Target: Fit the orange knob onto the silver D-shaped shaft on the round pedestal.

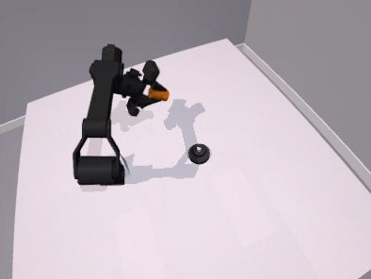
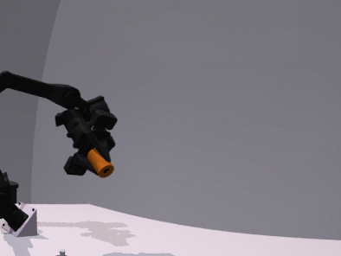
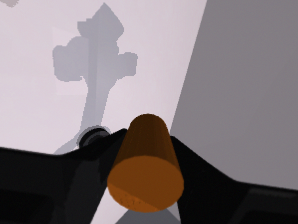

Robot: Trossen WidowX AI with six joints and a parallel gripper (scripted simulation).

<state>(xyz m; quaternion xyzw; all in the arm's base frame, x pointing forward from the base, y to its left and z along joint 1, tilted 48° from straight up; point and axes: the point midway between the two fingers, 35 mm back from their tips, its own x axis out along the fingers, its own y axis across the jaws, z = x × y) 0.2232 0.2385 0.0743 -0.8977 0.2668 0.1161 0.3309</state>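
My gripper tip is now 30 mm past the orange knob and 20 mm below it. Round my gripper tip: round pedestal (60 mm ahead, 160 mm to the right, 190 mm below).
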